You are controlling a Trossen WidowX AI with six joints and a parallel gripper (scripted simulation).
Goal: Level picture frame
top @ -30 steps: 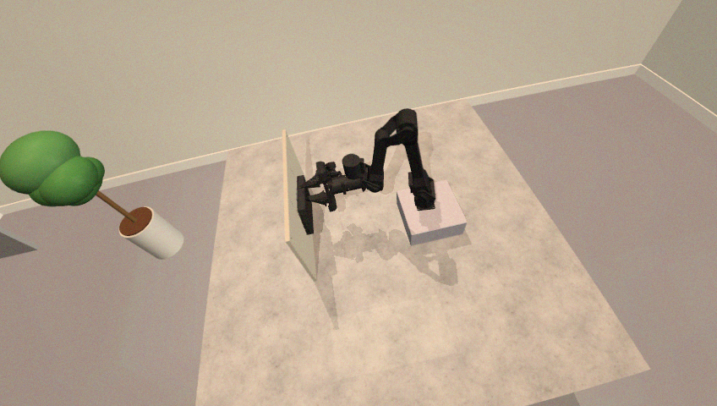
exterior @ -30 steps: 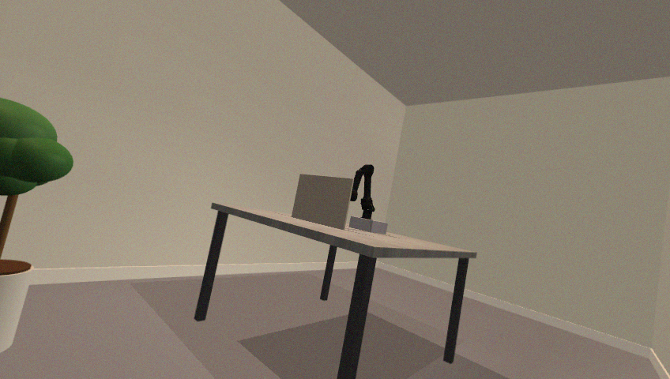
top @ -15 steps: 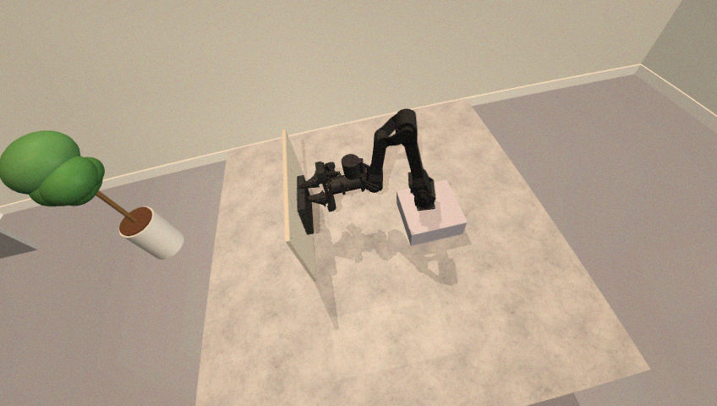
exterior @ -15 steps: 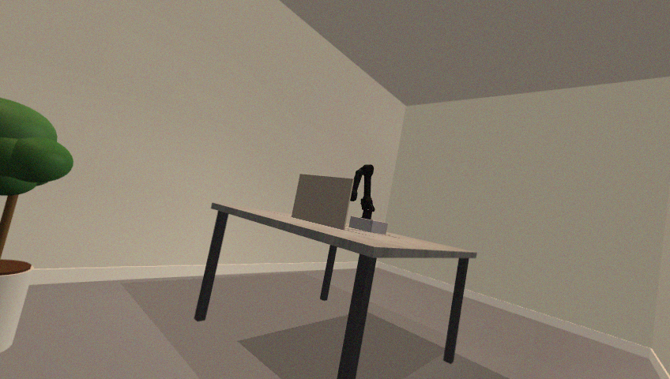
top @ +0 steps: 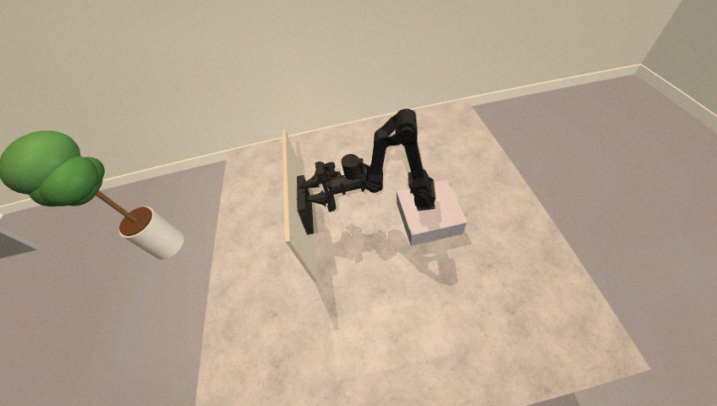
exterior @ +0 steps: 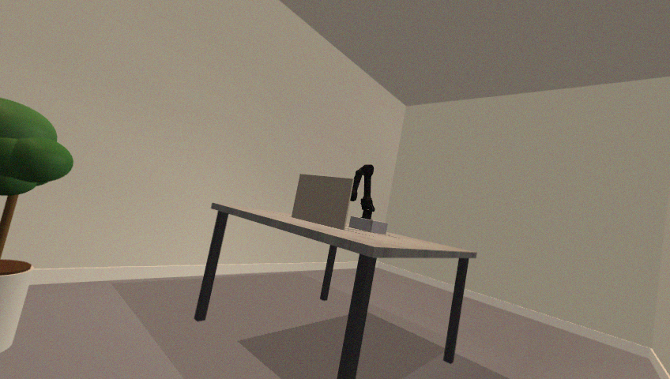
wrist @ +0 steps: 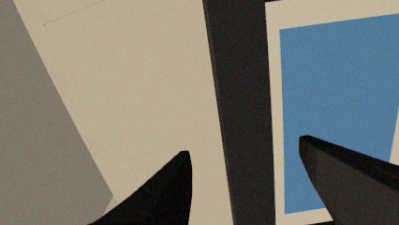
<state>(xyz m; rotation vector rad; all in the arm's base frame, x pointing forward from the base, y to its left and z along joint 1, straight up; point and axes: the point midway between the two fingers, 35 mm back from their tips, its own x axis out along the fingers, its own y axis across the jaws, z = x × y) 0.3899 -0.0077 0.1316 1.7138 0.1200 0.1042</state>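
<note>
Right now the picture frame is 10 mm ahead of my gripper tip, 10 mm to the left of it and 50 mm below it. Also, from my gripper tip: wall panel: 20 mm ahead, 60 mm below.
</note>
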